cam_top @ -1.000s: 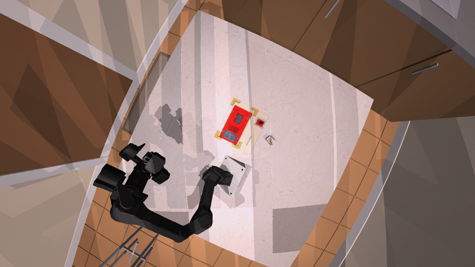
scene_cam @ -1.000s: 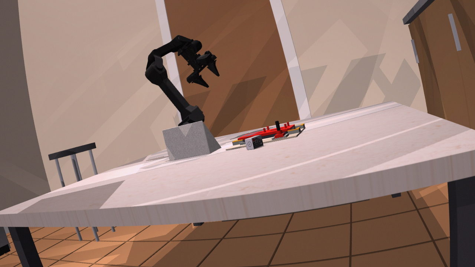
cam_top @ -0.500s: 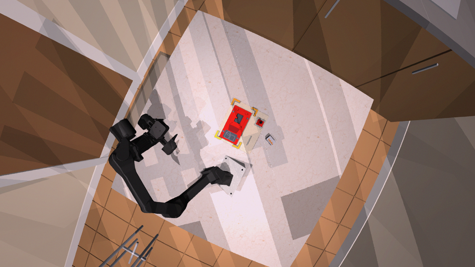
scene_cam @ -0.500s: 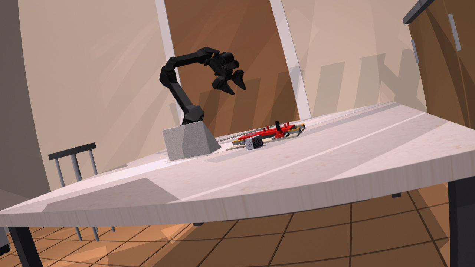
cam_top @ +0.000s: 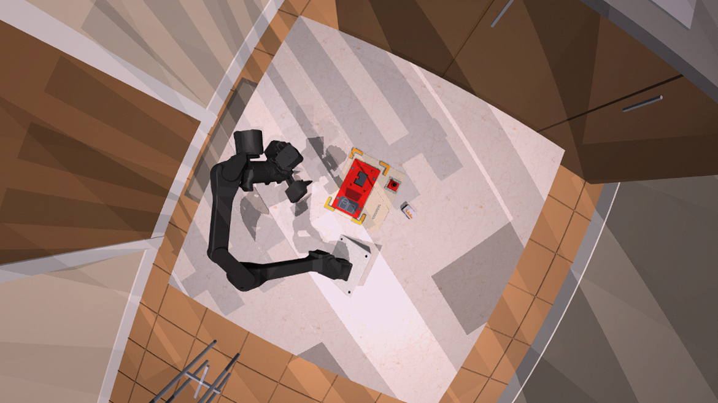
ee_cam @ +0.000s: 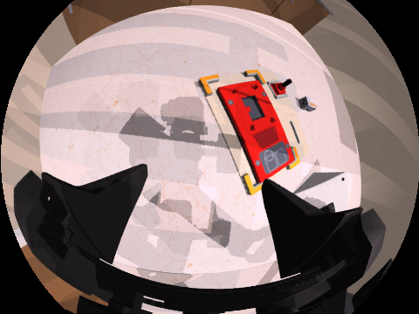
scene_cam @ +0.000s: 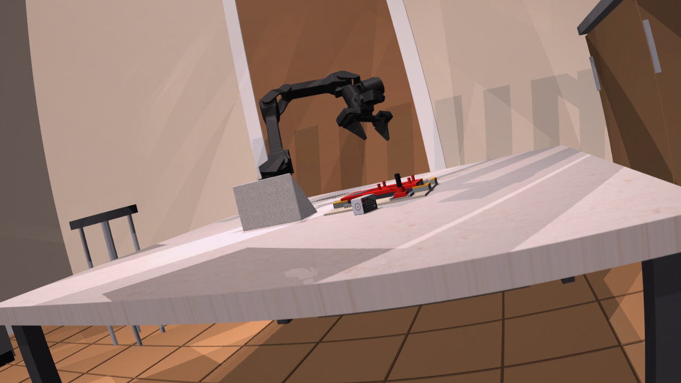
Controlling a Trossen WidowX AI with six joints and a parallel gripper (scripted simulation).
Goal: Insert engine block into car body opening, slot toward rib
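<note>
The engine block is 2 cm behind my gripper tip, 38 cm to the right of it and 14 cm below it.
</note>
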